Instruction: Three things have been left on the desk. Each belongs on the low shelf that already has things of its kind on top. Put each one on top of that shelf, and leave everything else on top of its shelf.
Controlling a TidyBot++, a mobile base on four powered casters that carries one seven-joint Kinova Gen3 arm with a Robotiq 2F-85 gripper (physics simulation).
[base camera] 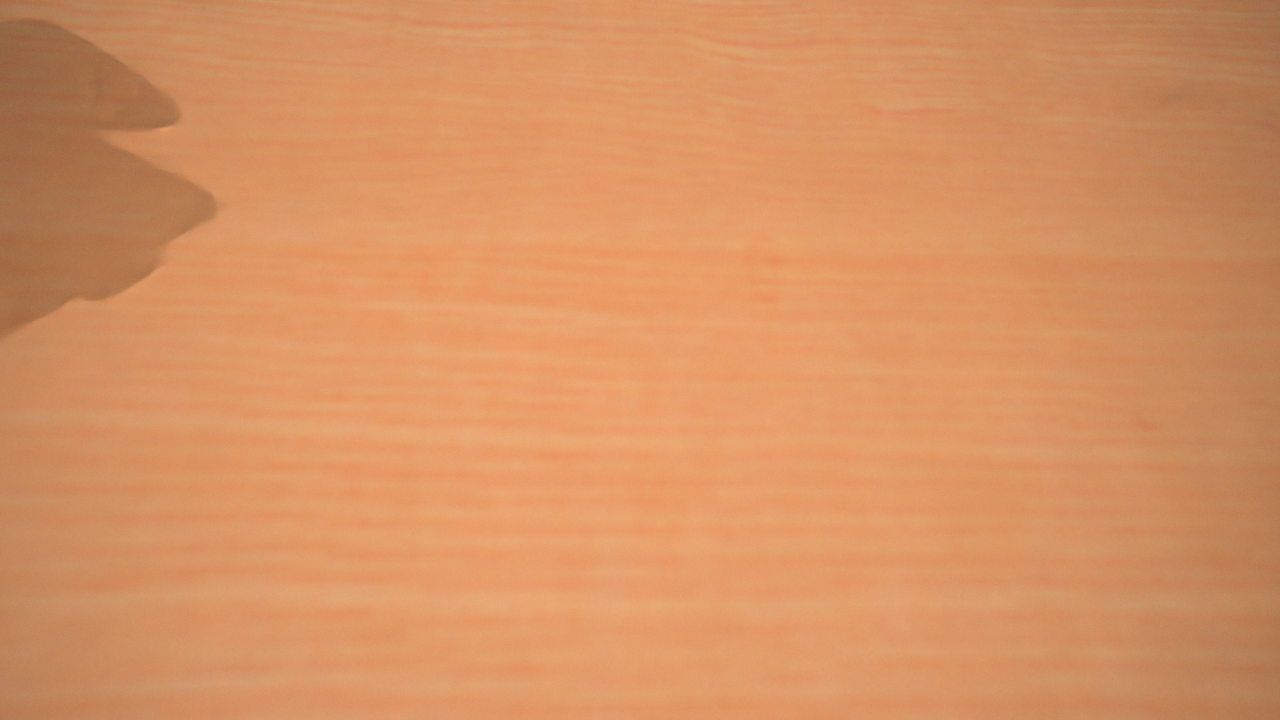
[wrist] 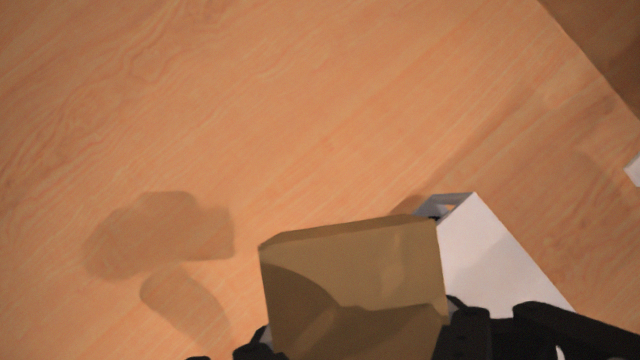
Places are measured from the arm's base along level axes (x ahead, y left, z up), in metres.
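Where they show: gripper, fingertip midpoint: (wrist: 357, 321).
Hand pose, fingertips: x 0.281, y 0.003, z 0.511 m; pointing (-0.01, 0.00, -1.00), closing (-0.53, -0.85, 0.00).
Observation:
After its pixels a point has its place.
A plain brown box (wrist: 352, 270) @(x 0.308, y -0.015, z 0.554 m) is between the fingers of my gripper (wrist: 357, 321) @(x 0.281, y 0.003, z 0.511 m) at the bottom of the wrist view. The gripper is shut on it and holds it above the wood floor. The box hides part of what lies below it. The gripper does not show in the base camera view, where a shadow falls on the floor at the upper left. The desk top, the shelves and the other things left on the desk do not show in either view.
The wood floor (base camera: 671, 402) @(x 0.360, y -0.058, z -0.397 m) (wrist: 280, 110) @(x 0.646, y -0.091, z -0.397 m) fills most of both views. A white robot base part (wrist: 492, 265) @(x 0.016, y -0.179, z -0.014 m) with an open corner is right of the box. A small white end piece (wrist: 634, 171) shows at the right edge. Shadows lie at left and upper right.

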